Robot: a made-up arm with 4 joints.
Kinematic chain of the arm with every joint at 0, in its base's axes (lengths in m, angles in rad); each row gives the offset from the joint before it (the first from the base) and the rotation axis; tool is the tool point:
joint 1: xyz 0 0 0.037 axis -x
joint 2: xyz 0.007 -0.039 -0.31 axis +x
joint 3: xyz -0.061 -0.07 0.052 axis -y
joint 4: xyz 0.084 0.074 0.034 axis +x
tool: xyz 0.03 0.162 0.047
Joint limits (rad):
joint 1: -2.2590..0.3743
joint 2: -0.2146..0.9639
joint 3: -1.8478..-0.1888
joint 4: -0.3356..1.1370
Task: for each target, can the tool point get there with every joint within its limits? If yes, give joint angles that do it. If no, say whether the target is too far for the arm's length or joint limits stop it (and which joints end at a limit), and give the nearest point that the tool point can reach.
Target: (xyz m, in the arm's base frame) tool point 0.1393 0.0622 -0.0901
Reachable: yes | joints -0.5848 0.3565 -0.5424 0.8301
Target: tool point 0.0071 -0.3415 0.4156
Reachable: no: joint limits stop it (at a limit: joint 1, joint 2, joint 3) | nearest point 0.0839 0.0539 0.2497 | short by 0.436 m
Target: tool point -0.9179 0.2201 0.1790
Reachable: no: too far | nearest point -0.0611 0.2201 0.1790 | short by 0.857 m
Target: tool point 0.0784 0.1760 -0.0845
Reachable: yes | joints -0.5853 0.8218 -1.1233 0.0695
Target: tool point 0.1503 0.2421 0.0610
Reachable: yes | joints -1.4494 0.1955 -0.9725 0.6504
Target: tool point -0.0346 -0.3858 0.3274
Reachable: no: joint limits stop it (at a limit: joint 1, joint 3, joint 4) | nearest point 0.0957 -0.2383 -0.0254 | short by 0.404 m
